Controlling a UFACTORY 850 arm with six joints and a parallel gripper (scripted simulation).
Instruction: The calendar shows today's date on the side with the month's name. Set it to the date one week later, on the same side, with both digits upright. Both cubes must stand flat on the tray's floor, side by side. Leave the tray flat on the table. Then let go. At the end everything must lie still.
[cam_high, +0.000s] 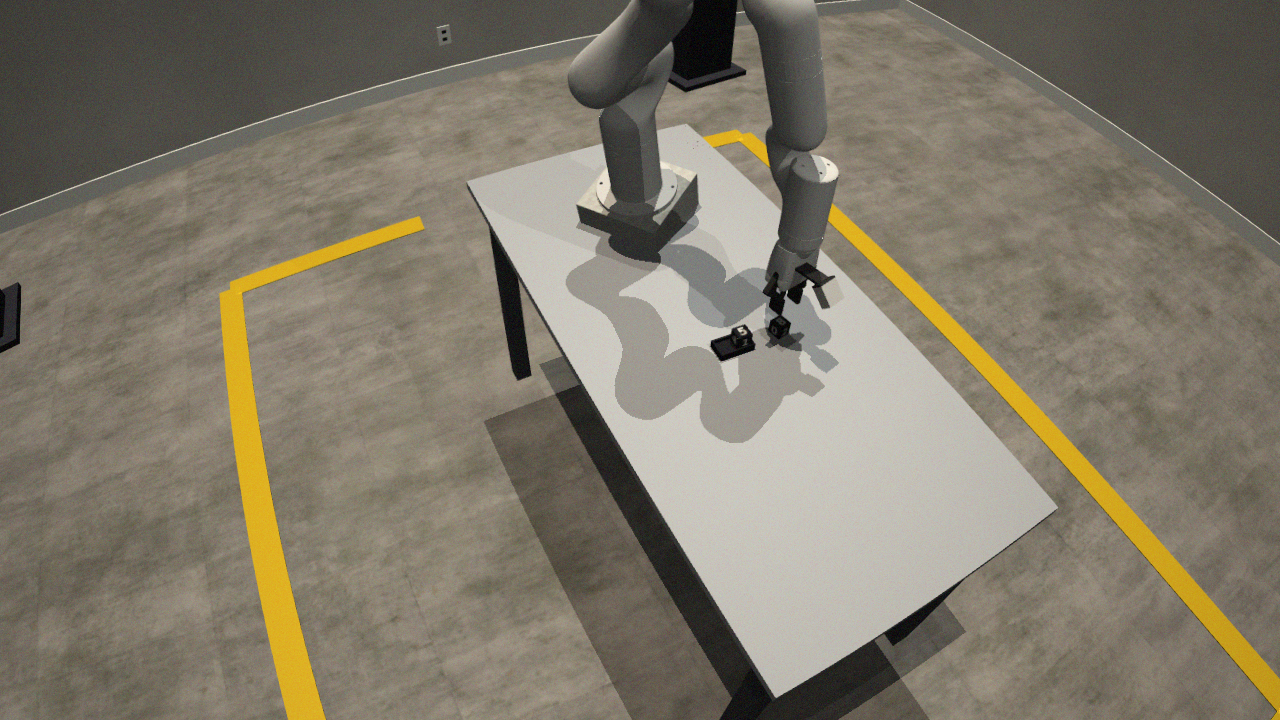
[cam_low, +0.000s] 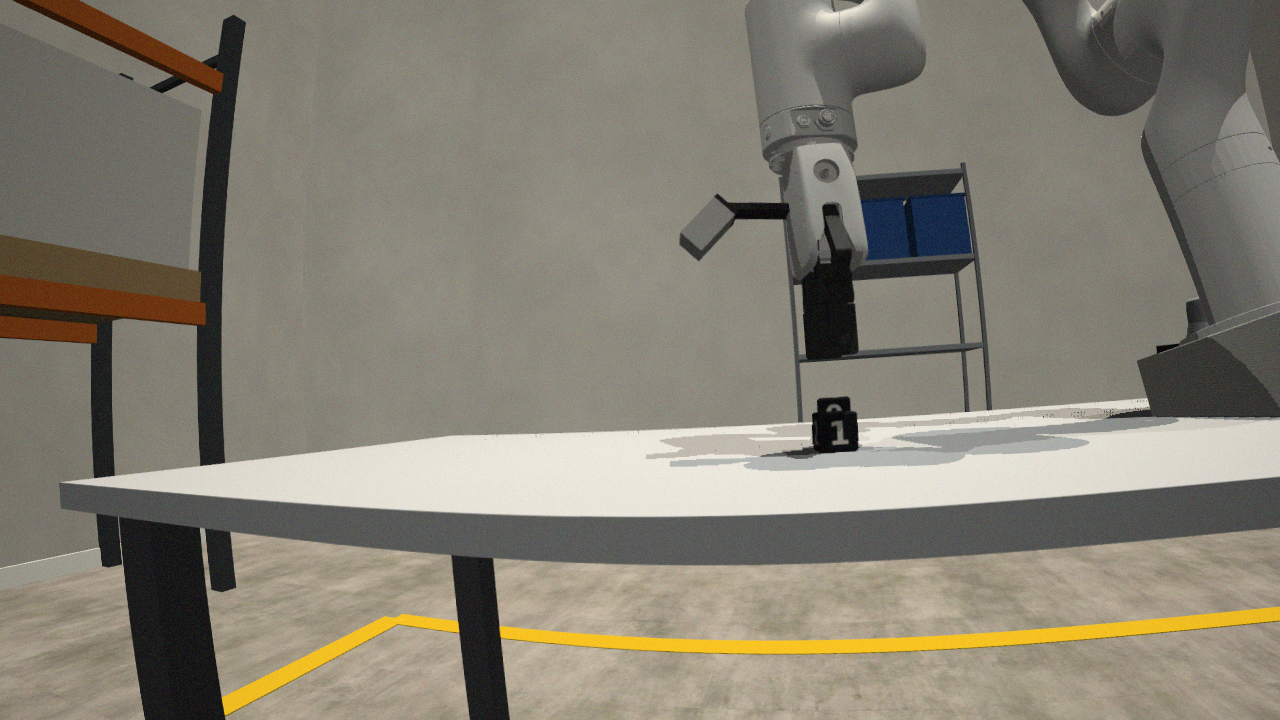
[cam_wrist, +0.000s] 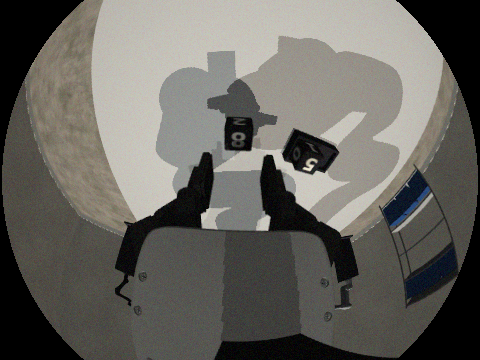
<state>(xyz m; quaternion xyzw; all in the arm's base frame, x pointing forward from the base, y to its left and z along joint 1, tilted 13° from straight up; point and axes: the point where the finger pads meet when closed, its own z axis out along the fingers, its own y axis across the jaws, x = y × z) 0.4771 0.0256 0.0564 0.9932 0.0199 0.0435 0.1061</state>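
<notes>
The black cube is 80 mm below my hand. The rest, counted from my hand: black tray (110 mm to the right, 90 mm below, 20 mm behind).
</notes>
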